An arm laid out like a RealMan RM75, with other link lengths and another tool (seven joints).
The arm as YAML. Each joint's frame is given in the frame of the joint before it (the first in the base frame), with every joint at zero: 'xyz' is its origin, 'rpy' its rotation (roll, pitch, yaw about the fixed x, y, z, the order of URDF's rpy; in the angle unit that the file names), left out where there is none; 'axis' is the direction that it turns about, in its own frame. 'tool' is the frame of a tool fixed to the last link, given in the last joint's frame.
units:
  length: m
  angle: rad
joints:
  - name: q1
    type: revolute
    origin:
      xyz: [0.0, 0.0, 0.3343]
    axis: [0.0, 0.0, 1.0]
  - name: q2
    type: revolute
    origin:
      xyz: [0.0, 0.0, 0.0]
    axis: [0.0, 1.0, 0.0]
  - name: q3
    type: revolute
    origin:
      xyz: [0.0, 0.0, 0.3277]
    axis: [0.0, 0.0, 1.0]
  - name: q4
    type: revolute
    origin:
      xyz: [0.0, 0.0, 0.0]
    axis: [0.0, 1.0, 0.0]
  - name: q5
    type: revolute
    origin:
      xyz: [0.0, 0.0, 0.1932]
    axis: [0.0, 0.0, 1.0]
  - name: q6
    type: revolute
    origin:
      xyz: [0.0, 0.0, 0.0]
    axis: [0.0, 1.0, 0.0]
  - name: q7
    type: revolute
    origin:
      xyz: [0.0, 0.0, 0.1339]
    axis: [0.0, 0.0, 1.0]
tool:
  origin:
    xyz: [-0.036, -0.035, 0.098]
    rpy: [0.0, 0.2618, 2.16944]
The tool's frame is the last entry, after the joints.
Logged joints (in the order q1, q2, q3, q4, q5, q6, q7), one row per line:
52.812, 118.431, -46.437, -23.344, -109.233, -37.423, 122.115
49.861, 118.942, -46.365, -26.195, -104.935, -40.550, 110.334
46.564, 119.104, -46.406, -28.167, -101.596, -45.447, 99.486
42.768, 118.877, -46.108, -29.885, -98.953, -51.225, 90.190
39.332, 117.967, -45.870, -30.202, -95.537, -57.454, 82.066
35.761, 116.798, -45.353, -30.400, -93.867, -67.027, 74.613
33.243, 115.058, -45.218, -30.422, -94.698, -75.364, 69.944
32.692, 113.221, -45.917, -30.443, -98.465, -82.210, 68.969
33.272, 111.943, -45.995, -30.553, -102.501, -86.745, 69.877
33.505, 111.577, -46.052, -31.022, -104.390, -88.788, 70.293
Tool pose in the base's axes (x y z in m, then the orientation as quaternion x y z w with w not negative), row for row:
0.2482, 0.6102, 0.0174, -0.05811, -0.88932, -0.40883, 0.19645
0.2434, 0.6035, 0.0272, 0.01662, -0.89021, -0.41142, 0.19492
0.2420, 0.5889, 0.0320, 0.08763, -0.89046, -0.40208, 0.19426
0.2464, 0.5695, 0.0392, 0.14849, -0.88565, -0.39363, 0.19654
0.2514, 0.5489, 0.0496, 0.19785, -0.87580, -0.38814, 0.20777
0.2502, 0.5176, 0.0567, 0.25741, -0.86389, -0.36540, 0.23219
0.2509, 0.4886, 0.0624, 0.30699, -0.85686, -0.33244, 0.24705
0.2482, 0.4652, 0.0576, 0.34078, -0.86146, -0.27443, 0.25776
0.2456, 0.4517, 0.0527, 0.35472, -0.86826, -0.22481, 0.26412
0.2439, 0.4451, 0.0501, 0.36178, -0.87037, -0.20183, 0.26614
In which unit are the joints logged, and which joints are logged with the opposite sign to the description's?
The joints are logged in degrees. Opposite sign: none.
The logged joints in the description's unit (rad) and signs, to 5 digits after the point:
0.92174, 2.06701, -0.81048, -0.40743, -1.90648, -0.65315, 2.13131
0.87024, 2.07593, -0.80922, -0.45719, -1.83146, -0.70773, 1.92569
0.81270, 2.07876, -0.80994, -0.49161, -1.77318, -0.79320, 1.73636
0.74644, 2.07480, -0.80474, -0.52159, -1.72706, -0.89404, 1.57411
0.68647, 2.05891, -0.80058, -0.52712, -1.66744, -1.00276, 1.43232
0.62415, 2.03851, -0.79156, -0.53058, -1.63829, -1.16984, 1.30224
0.58020, 2.00814, -0.78920, -0.53096, -1.65279, -1.31535, 1.22075
0.57058, 1.97608, -0.80140, -0.53133, -1.71854, -1.43484, 1.20374
0.58071, 1.95377, -0.80276, -0.53325, -1.78898, -1.51399, 1.21958
0.58477, 1.94739, -0.80376, -0.54144, -1.82195, -1.54964, 1.22684

